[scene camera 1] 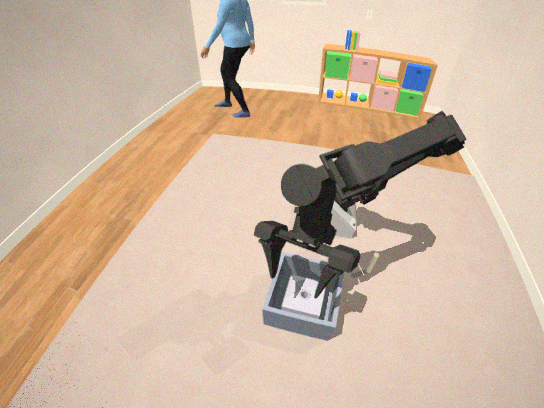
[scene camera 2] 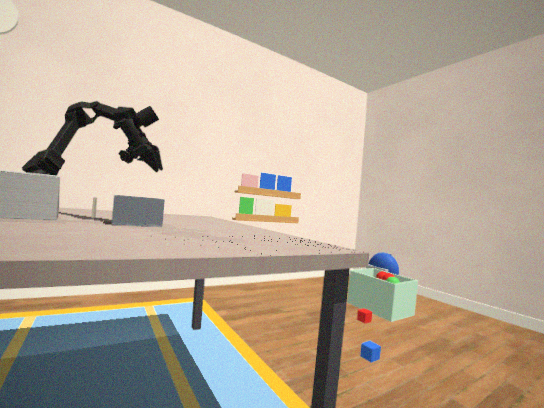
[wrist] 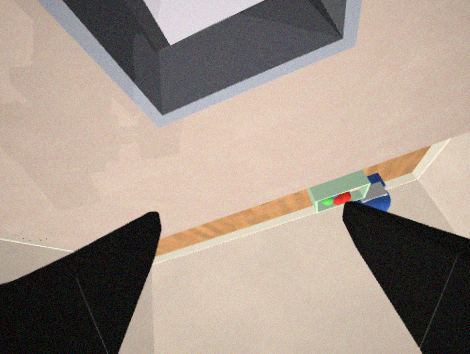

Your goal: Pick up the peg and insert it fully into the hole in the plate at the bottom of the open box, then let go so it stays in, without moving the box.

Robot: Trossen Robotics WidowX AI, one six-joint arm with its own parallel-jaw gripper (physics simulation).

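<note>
The beige peg stands upright on the table, outside the box and beside its far right corner in scene camera 1. The open grey-blue box stands on the table. At its bottom lies the white plate, with the round hole visible in scene camera 1. My gripper is open and empty, well above the box and tilted. In the wrist view the fingertips point past the box's edge, and the peg does not show there.
The table carries a light grey block under the arm's base. The peg stands near the arm's shadow. A green bin is on the floor past the table. A person stands far behind.
</note>
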